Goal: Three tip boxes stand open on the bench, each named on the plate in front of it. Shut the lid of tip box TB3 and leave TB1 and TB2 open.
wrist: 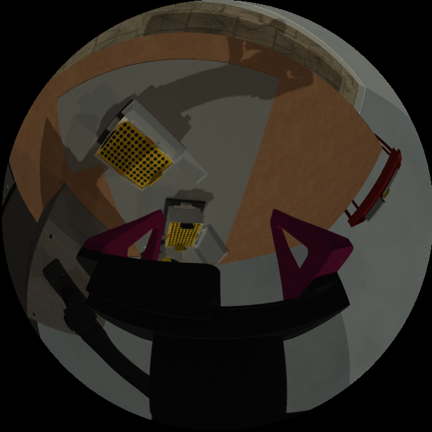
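Note:
A tip box (134, 155) with a yellow tip rack stands upper left in the wrist view; its clear grey lid (161, 132) stands open along its upper right side. A second tip box (184, 234) is near the centre, with its lid (211, 245) open to the right. A third tip box (166, 260) shows as a yellow sliver above the black gripper body; its lid is hidden. No name plate can be read. My gripper (217, 215) is open and empty, its magenta fingers wide apart. The second box appears between them, nearer the left finger, apparently beyond the fingertips.
The boxes stand on a grey mat (225, 130) on the brown bench (300, 150). A red object with thin bars (377, 190) is at the far right. A dark board (55, 270) with a black jointed piece (80, 312) is at the left. A stone-patterned strip (200, 24) runs along the top.

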